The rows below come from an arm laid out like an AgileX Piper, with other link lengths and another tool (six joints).
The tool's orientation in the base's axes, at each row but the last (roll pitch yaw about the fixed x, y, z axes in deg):
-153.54, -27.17, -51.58
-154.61, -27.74, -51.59
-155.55, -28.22, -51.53
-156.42, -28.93, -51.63
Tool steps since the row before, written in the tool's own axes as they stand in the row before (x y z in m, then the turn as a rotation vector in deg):
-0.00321, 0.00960, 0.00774, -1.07, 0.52, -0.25
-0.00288, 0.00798, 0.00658, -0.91, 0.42, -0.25
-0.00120, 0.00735, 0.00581, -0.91, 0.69, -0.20
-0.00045, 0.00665, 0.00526, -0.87, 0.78, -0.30
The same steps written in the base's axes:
-0.00263, -0.00497, -0.01144, -1.04, 0.38, -0.50
-0.00231, -0.00414, -0.00963, -0.89, 0.35, -0.38
-0.00156, -0.00492, -0.00791, -1.02, 0.15, -0.52
-0.00113, -0.00501, -0.00677, -1.12, 0.06, -0.45

